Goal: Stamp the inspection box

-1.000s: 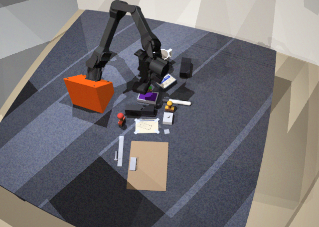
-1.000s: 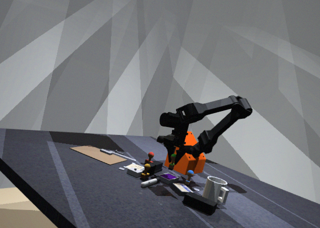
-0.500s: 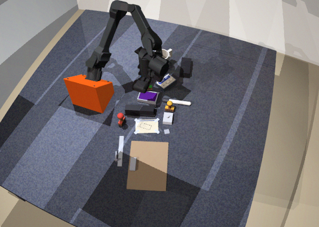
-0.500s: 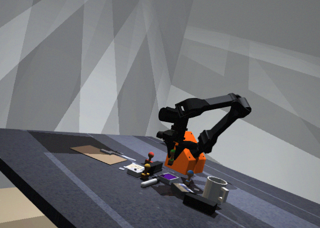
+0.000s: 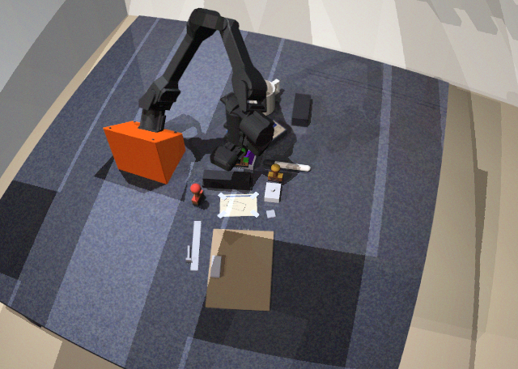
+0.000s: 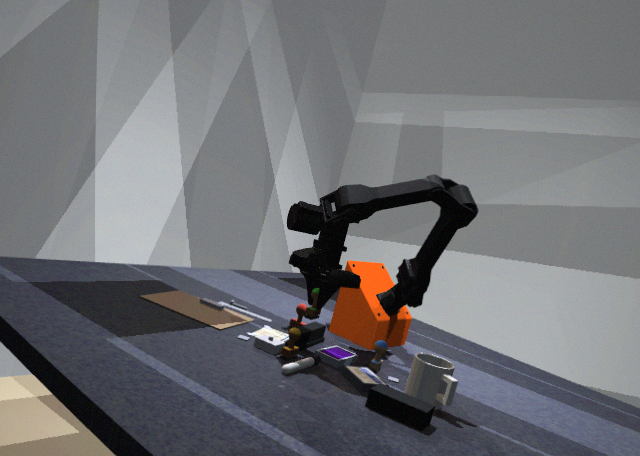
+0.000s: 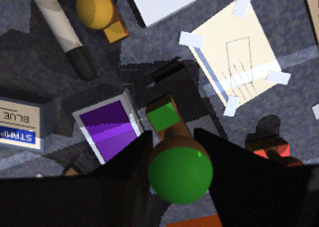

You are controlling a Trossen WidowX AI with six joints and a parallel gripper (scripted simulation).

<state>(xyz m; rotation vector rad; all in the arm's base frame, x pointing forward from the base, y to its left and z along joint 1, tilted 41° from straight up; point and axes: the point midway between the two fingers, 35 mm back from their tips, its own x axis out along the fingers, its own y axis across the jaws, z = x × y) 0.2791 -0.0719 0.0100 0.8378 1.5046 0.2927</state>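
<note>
Right now the card is 10 mm ahead of my gripper tip, 80 mm to the right of it and 100 mm below it. The rest, counted from my gripper tip: black box 40 mm behind, 20 mm to the right, 80 mm below; then purple ink pad 20 mm behind, 70 mm to the left, 90 mm below; then green-knobbed stamp right at my gripper tip.
</note>
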